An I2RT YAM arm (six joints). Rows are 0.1 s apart.
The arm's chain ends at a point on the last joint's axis. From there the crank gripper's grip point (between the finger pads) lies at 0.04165 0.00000 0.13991 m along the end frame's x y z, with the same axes.
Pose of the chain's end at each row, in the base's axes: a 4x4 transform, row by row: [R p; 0 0 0 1], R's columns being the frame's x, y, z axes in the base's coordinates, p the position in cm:
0.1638 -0.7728 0.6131 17.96; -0.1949 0.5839 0.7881 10.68; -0.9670 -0.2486 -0.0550 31.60; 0 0 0 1
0.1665 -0.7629 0.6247 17.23; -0.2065 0.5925 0.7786 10.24; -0.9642 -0.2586 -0.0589 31.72; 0 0 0 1
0.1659 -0.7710 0.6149 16.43; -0.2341 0.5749 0.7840 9.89; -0.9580 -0.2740 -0.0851 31.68; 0 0 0 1
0.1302 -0.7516 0.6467 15.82; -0.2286 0.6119 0.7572 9.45; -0.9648 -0.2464 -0.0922 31.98; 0 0 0 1
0.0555 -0.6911 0.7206 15.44; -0.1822 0.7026 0.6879 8.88; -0.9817 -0.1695 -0.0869 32.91; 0 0 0 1
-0.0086 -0.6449 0.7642 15.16; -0.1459 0.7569 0.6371 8.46; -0.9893 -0.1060 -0.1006 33.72; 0 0 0 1
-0.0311 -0.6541 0.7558 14.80; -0.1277 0.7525 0.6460 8.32; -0.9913 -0.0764 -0.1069 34.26; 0 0 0 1
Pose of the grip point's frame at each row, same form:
0.1638 -0.7728 0.6131 27.22; -0.1949 0.5839 0.7881 20.89; -0.9670 -0.2486 -0.0550 26.80; 0 0 0 1
0.1665 -0.7629 0.6247 26.66; -0.2065 0.5925 0.7786 20.27; -0.9642 -0.2586 -0.0589 26.88; 0 0 0 1
0.1659 -0.7710 0.6149 25.72; -0.2341 0.5749 0.7840 19.88; -0.9580 -0.2740 -0.0851 26.50; 0 0 0 1
0.1302 -0.7516 0.6467 25.41; -0.2286 0.6119 0.7572 19.09; -0.9648 -0.2464 -0.0922 26.67; 0 0 0 1
0.0555 -0.6911 0.7206 25.75; -0.1822 0.7026 0.6879 17.75; -0.9817 -0.1695 -0.0869 27.61; 0 0 0 1
-0.0086 -0.6449 0.7642 25.82; -0.1459 0.7569 0.6371 16.77; -0.9893 -0.1060 -0.1006 28.19; 0 0 0 1
-0.0311 -0.6541 0.7558 25.24; -0.1277 0.7525 0.6460 16.83; -0.9913 -0.0764 -0.1069 28.64; 0 0 0 1

